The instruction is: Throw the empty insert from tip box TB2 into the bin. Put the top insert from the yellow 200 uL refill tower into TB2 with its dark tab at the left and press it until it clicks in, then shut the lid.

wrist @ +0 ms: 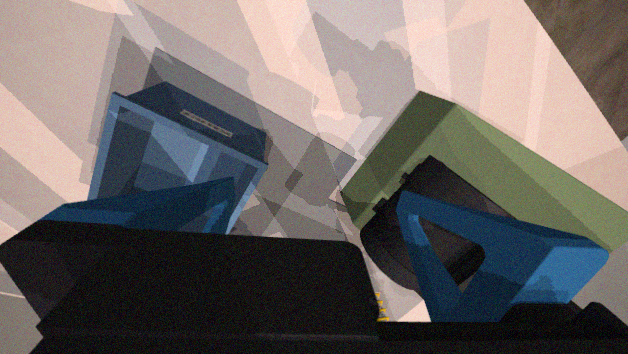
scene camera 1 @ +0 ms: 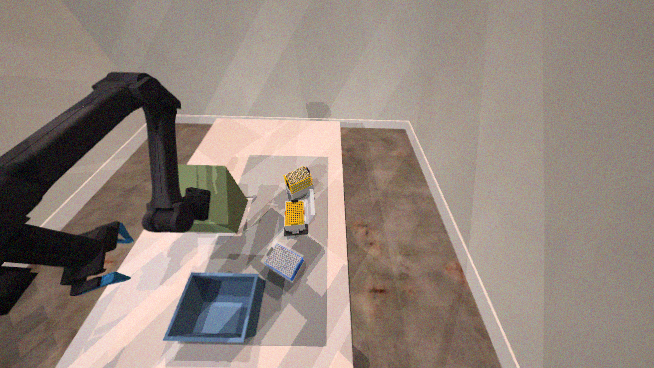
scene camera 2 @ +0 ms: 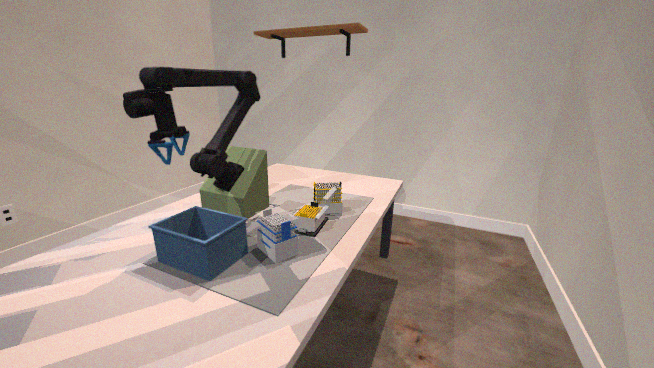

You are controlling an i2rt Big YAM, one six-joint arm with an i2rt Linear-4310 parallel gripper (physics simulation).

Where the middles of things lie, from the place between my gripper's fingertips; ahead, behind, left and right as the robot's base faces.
My hand is 190 mm short of the blue bin (scene camera 1: 214, 307), 60 mm to the left of it and 210 mm above it. The rest, counted from my hand: blue-and-white tip tower (scene camera 2: 277, 231) (350 mm ahead, 90 mm to the left, 210 mm below).
